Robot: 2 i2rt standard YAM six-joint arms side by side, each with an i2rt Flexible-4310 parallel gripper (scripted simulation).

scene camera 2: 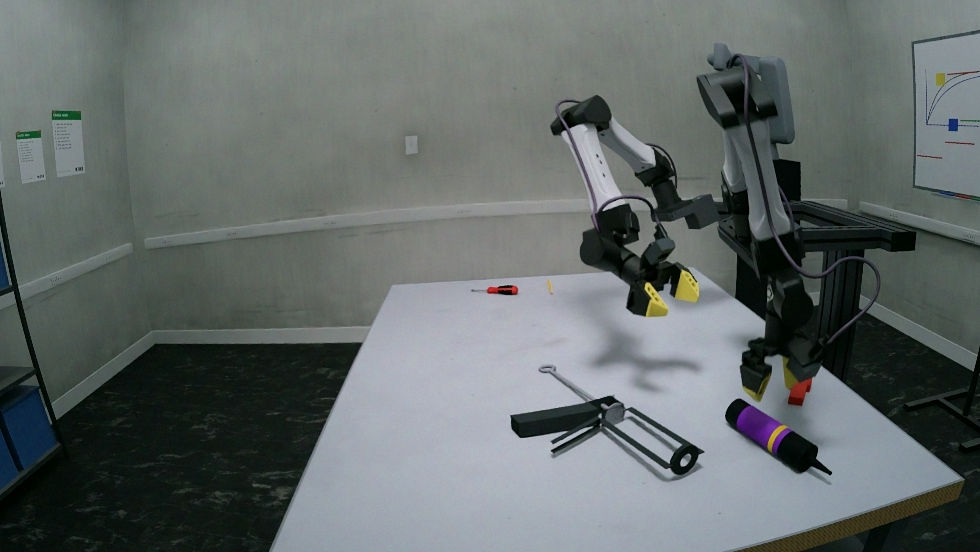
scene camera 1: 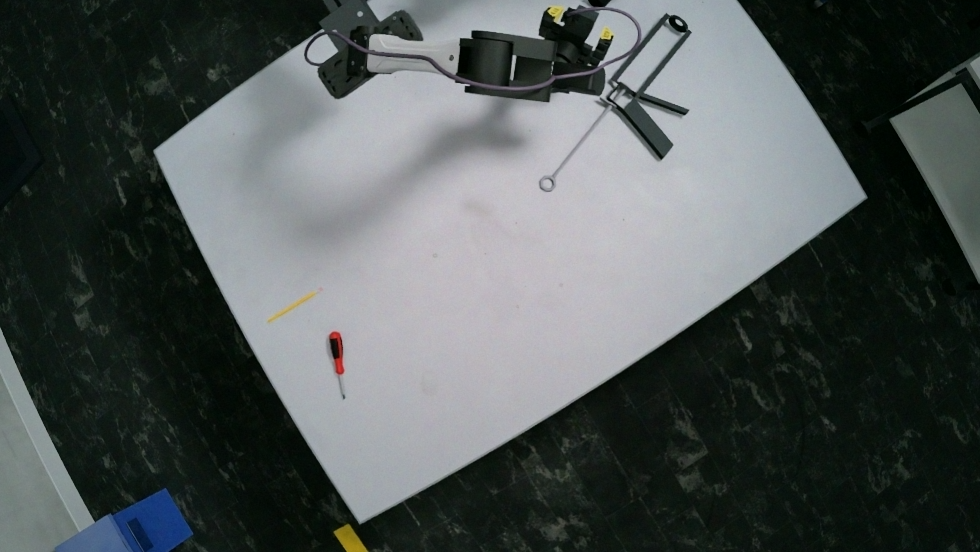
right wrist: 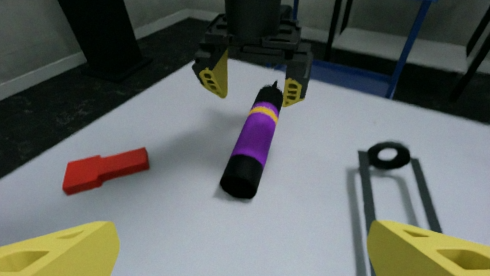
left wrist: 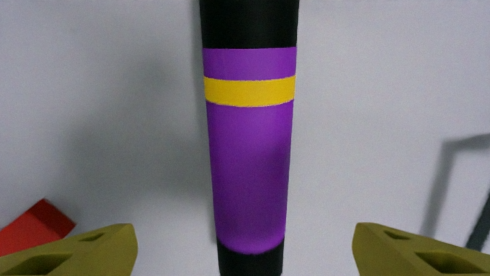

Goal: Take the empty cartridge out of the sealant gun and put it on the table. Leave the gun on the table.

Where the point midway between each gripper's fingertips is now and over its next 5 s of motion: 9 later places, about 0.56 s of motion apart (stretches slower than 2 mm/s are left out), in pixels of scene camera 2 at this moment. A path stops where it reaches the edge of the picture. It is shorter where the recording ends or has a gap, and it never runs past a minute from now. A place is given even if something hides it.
My left gripper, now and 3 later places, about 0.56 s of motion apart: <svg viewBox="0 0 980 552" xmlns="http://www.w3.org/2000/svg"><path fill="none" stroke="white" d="M773 393L779 345L786 299L786 290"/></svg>
My right gripper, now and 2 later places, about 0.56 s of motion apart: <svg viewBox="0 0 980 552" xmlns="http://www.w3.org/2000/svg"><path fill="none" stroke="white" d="M683 305L683 262L683 237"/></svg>
